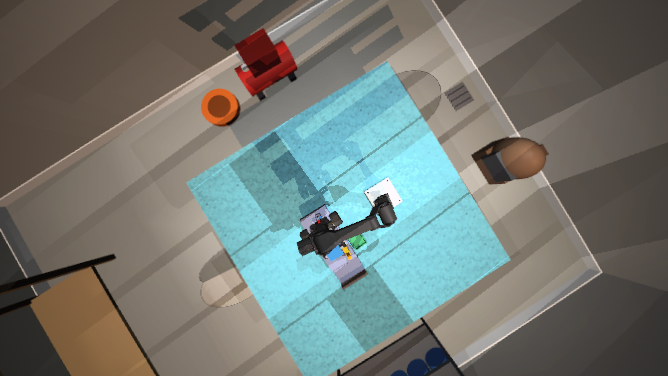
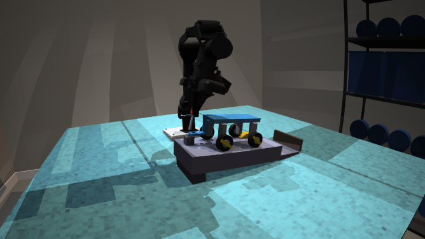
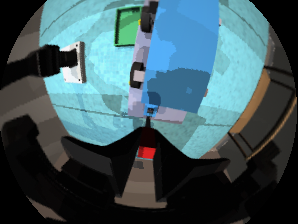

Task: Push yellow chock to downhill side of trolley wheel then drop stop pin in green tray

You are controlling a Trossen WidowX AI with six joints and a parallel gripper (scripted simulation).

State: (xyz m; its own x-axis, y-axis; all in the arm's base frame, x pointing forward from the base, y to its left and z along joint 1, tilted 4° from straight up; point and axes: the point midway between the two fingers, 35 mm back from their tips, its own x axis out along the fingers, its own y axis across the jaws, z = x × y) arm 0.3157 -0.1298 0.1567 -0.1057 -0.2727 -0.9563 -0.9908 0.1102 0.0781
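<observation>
Now: the green tray 20 cm to the left of my gripper tip, 18 cm below it and 8 cm behind it. Round my gripper tip: blue-topped trolley (11 cm to the left, 6 cm below, 3 cm ahead); then red-headed stop pin (right at my gripper tip); then grey ramp (12 cm below, 10 cm to the left, 3 cm ahead).
</observation>
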